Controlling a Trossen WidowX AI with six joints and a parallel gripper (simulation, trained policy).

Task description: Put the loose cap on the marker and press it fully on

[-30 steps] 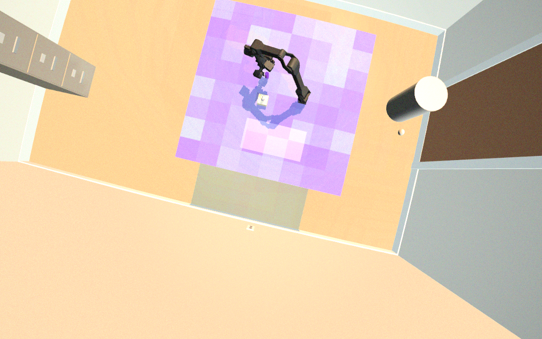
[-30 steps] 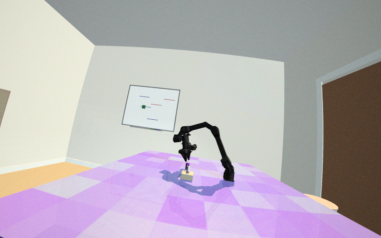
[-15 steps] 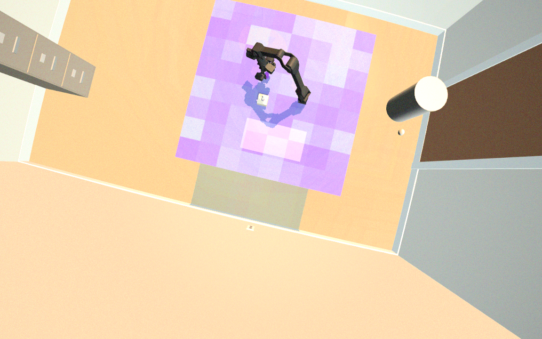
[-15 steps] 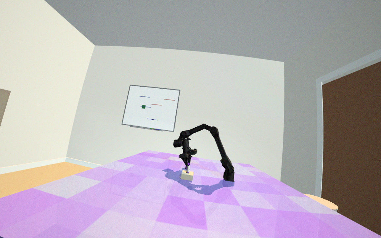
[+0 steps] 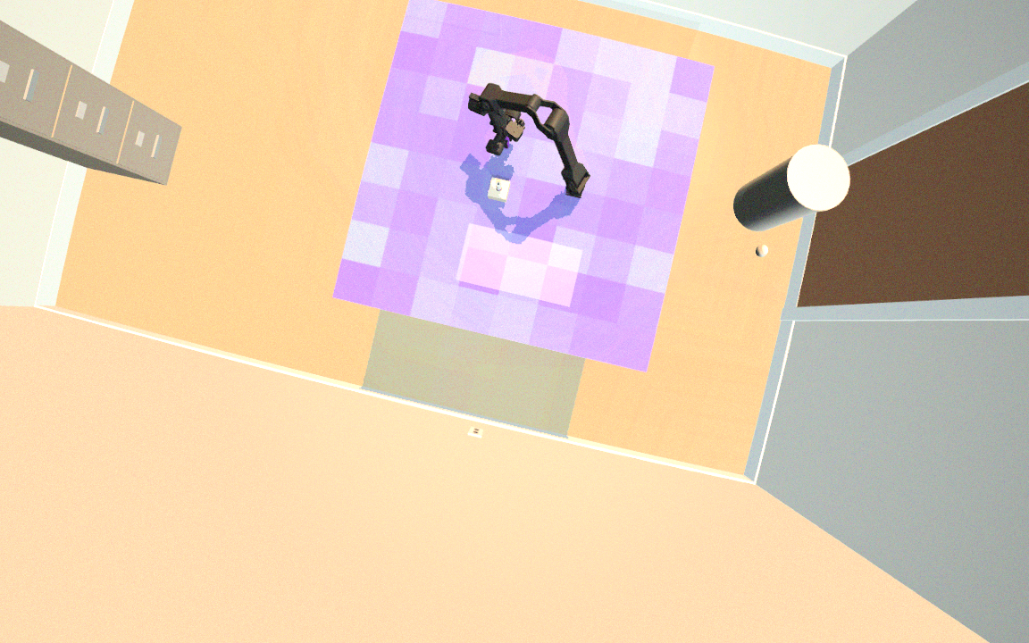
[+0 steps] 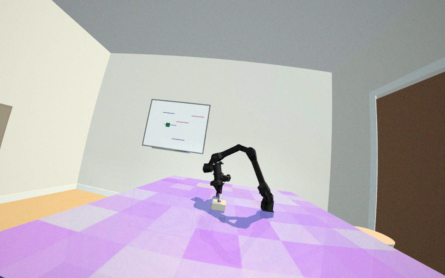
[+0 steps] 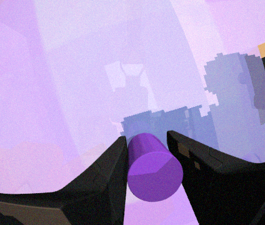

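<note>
Right now the holder block is 18 cm to the left of my gripper tip and 1 cm below it. Also, from my gripper tip: purple cap 1 cm ahead, 1 cm above.
</note>
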